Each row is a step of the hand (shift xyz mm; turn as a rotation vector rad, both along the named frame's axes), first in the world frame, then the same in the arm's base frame.
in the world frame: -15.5 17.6 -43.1 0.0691 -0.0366 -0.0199
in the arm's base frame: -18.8 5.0 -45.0 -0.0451 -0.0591 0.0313
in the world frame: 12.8 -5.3 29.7 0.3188 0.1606 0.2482
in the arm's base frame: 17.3 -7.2 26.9 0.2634 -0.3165 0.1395
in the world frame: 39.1 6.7 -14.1 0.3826 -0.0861 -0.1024
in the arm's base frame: -9.3 -40.9 -3.3 -0.1661 -0.3567 0.0973
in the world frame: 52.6 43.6 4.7 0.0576 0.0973 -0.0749
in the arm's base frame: 28.1 -61.1 -12.9 0.0046 -0.0896 -0.1017
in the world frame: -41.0 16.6 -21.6 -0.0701 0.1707 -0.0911
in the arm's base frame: -1.4 32.3 -37.1 0.0525 0.0116 -0.1986
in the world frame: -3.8 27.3 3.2 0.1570 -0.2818 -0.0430
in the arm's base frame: 20.9 -3.1 -18.0 -0.2333 -0.0825 0.2113
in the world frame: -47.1 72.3 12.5 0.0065 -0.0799 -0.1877
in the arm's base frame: 61.5 27.9 -55.1 -0.1927 -0.0086 -0.0666
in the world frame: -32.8 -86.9 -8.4 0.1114 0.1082 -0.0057
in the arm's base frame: -61.4 52.9 46.1 0.0584 -0.1355 -0.0488
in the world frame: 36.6 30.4 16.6 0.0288 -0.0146 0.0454
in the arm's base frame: 29.4 -40.9 -0.2 0.0214 -0.0182 0.0481
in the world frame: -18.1 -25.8 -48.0 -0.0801 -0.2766 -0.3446
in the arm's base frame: -51.2 18.1 -18.7 -0.4326 0.1061 -0.0568
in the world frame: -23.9 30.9 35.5 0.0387 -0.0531 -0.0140
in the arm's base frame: 48.9 19.2 -4.6 -0.0491 -0.0250 0.0384
